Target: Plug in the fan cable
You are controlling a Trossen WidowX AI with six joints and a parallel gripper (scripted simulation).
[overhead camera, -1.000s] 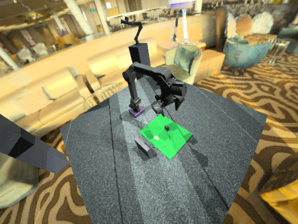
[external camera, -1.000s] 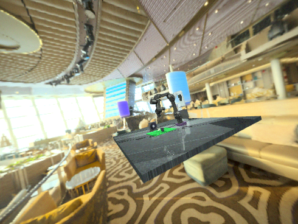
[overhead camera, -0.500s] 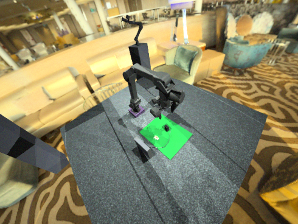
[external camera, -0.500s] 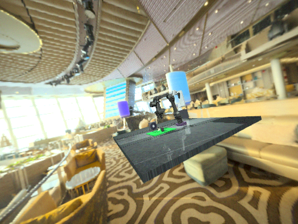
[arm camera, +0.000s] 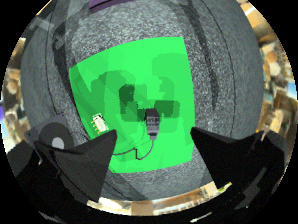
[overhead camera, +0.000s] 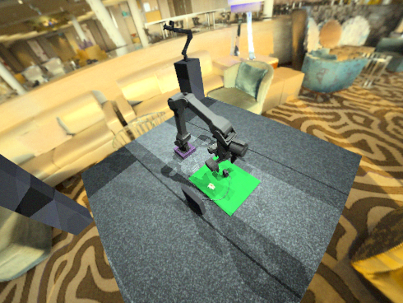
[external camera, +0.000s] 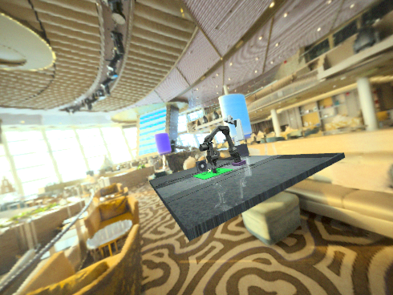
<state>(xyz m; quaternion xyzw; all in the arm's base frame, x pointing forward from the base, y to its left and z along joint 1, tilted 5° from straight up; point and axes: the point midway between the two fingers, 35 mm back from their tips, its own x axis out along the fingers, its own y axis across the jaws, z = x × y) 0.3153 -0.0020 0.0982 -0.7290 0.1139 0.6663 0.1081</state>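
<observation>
The black plug lies 50 mm below my gripper tip. From my gripper tip the other things lie so: green board (10 mm ahead, 30 mm to the right, 80 mm below); fan (20 mm behind, 220 mm to the right, 10 mm below).
</observation>
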